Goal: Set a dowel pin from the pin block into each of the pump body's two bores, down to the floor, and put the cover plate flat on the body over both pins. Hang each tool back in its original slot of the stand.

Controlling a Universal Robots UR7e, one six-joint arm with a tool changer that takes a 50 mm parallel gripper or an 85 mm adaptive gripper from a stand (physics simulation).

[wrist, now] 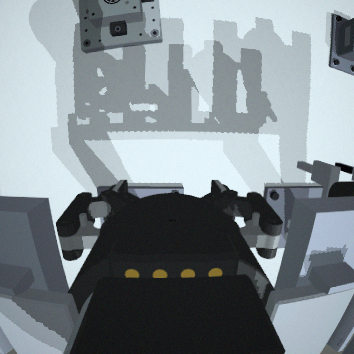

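Places are measured from the arm's base along level axes (x ahead, y left, z up), in metres.
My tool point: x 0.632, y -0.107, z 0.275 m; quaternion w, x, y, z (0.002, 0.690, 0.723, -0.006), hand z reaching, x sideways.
Observation:
For each thing: its top centre in the pictures, then the offset to it from my tool point. "pt": a spot on its surface instead.
- grey pump body at a spot on its surface: (145, 31) pt dx -0.197, dy -0.047, dz -0.283 m
- screwed base at a spot on its surface: (342, 47) pt dx -0.222, dy +0.271, dz -0.279 m
- tool at a spot on its surface: (325, 174) pt dx -0.034, dy +0.141, dz -0.137 m
My gripper (169, 188), the black adaptive one, is at the tool stand (37, 240), between two grey uprights. Its fingers are spread wide, with nothing seen between them; its black body hides much below. A row of gold contacts shows on its coupling, behind a black block at the bottom. The grey pump body (145, 31), a square block with corner screws and a dark square port, is cut off at the top edge. Its bores cannot be made out. A dark block on a screwed base (342, 47) is cut off at right; whether it is the pin block cannot be told. Pins and cover plate do not show.
Grey stand uprights flank the gripper closely on both sides. Stand base plates (300, 191) lie beneath. Grey and black parts of what looks like another tool (325, 174) stick out at the right edge. Shadows of the stand and tools fall across the pale table top.

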